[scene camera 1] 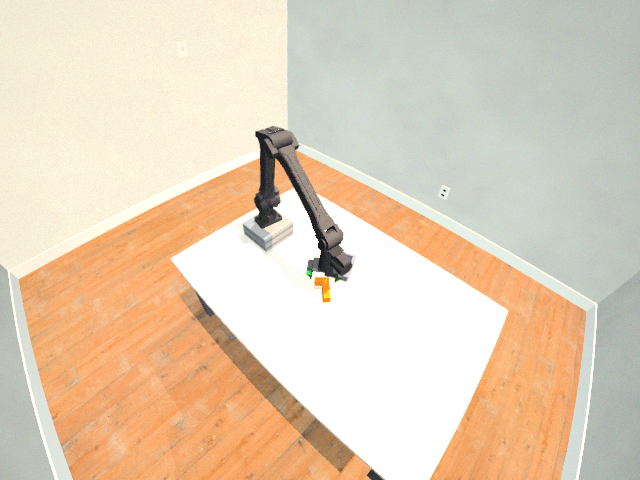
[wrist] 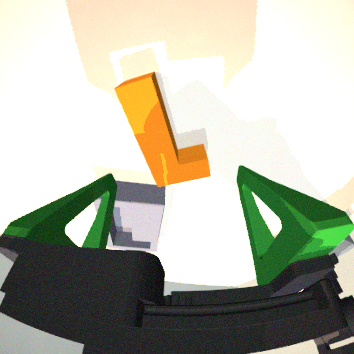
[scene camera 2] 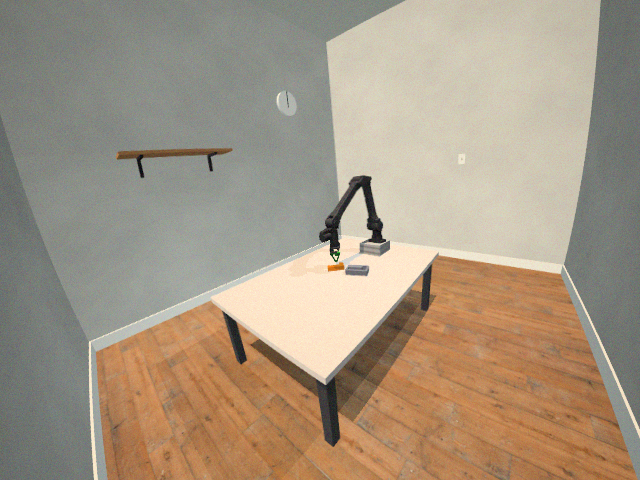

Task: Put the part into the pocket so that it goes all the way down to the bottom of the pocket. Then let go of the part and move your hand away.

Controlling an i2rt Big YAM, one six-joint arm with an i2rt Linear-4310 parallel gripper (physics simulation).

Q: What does the gripper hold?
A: Nothing.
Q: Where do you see a grey pocket block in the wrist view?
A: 135,224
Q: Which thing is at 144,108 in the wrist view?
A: An orange L-shaped block.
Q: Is the gripper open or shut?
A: Open.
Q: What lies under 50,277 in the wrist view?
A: The gripper.
